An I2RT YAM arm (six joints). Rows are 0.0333 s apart.
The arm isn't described. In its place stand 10 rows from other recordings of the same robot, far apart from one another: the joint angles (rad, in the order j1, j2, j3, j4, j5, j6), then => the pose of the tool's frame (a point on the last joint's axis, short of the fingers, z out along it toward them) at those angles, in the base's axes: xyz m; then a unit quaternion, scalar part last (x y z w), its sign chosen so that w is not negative.
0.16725 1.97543 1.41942 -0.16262 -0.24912 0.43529 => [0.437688 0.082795 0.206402 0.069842 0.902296 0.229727 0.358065]
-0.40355 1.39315 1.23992 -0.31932 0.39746 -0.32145 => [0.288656 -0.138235 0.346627 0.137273 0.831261 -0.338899 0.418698]
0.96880 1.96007 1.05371 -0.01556 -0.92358 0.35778 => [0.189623 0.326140 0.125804 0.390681 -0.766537 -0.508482 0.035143]
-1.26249 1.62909 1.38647 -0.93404 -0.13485 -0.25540 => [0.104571 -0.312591 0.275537 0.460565 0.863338 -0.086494 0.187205]
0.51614 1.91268 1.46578 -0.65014 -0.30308 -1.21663 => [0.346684 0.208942 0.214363 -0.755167 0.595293 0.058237 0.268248]
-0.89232 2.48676 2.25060 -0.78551 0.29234 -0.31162 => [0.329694 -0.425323 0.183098 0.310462 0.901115 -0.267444 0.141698]
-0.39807 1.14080 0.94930 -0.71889 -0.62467 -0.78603 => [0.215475 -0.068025 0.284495 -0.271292 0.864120 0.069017 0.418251]
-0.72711 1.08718 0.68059 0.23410 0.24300 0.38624 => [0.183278 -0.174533 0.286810 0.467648 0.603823 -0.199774 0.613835]
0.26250 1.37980 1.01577 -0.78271 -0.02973 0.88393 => [0.255918 0.069861 0.241661 0.295881 0.931647 0.126327 0.168906]
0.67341 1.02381 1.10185 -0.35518 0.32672 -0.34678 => [0.183688 0.131935 0.388429 -0.298908 0.734997 -0.031374 0.607824]
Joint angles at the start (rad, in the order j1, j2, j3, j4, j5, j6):
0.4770, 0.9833, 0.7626, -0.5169, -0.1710, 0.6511
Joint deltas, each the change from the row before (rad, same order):
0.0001, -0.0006, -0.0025, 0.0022, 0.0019, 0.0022
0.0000, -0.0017, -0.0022, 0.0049, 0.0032, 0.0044
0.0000, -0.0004, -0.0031, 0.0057, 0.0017, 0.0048
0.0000, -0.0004, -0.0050, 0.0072, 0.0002, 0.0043
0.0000, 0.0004, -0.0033, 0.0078, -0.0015, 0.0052
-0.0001, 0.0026, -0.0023, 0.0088, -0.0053, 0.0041
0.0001, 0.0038, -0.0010, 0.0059, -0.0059, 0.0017
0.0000, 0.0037, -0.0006, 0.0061, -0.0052, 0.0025
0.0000, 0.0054, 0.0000, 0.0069, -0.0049, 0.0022
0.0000, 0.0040, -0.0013, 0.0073, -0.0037, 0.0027
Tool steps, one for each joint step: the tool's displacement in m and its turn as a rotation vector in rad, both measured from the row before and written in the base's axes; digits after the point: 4 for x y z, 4 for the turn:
-0.0001, -0.0001, -0.0006, 0.0003, 0.0002, -0.0028
0.0000, -0.0001, 0.0000, 0.0026, -0.0028, -0.0053
0.0002, 0.0000, -0.0005, 0.0031, -0.0009, -0.0044
0.0001, 0.0000, -0.0010, 0.0036, -0.0003, -0.0030
0.0003, 0.0002, -0.0005, 0.0058, -0.0007, -0.0023
0.0007, 0.0005, -0.0005, 0.0073, 0.0001, 0.0012
0.0007, 0.0006, -0.0005, 0.0049, 0.0016, 0.0034
0.0007, 0.0006, -0.0004, 0.0053, 0.0012, 0.0023
0.0010, 0.0007, -0.0004, 0.0048, 0.0013, 0.0023
0.0008, 0.0006, -0.0006, 0.0046, 0.0007, 0.0011

